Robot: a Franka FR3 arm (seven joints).
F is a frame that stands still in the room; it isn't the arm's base.
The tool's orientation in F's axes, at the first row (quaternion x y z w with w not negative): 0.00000 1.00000 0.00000 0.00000
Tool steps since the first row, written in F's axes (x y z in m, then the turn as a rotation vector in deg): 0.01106 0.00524 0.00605 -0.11 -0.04 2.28; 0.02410 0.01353 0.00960 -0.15 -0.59 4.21; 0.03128 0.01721 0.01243 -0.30 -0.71 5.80; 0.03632 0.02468 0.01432 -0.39 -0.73 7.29; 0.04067 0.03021 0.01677 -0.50 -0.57 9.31; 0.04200 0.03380 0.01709 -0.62 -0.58 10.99
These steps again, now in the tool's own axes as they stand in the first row. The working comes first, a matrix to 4 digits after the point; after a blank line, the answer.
The tool's axes in the first row as the columns of a matrix, in F's axes (used below as rounded here):
-1.0000 0.0000 0.0000
0.0000 1.0000 0.0000
0.0000 0.0000 -1.0000

-0.01106 0.00524 -0.00605 0.11 -0.04 -2.28; -0.02410 0.01353 -0.00960 0.15 -0.59 -4.21; -0.03128 0.01721 -0.01243 0.30 -0.71 -5.80; -0.03632 0.02468 -0.01432 0.39 -0.73 -7.29; -0.04067 0.03021 -0.01677 0.50 -0.57 -9.31; -0.04200 0.03380 -0.01709 0.62 -0.58 -10.99
